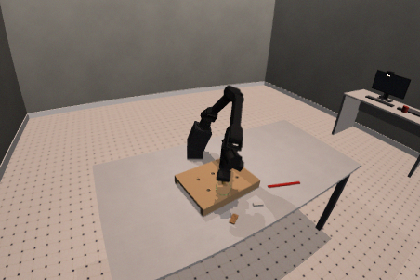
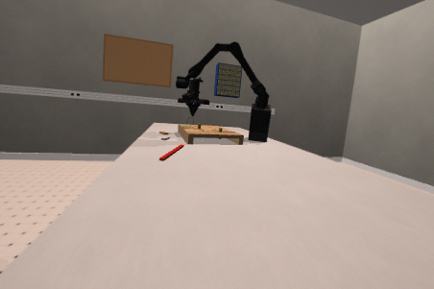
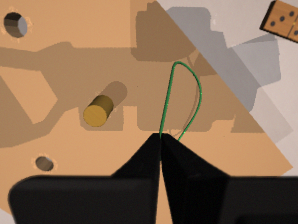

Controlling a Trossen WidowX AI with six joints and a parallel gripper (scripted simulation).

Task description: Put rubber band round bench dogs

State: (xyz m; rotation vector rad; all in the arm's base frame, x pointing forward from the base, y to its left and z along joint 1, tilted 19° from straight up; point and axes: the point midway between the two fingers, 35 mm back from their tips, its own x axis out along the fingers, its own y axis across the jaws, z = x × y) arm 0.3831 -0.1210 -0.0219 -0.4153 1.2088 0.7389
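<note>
My gripper is now 120 mm above the wooden board, 80 mm past it and 30 mm to the right of it. The rest, counted from my hand: domino tile: 150 mm below, 150 mm ahead, 40 mm to the right; red stick: 360 mm to the left, 150 mm below, 130 mm ahead; small white piece: 150 mm below, 150 mm ahead, 120 mm to the left.
</note>
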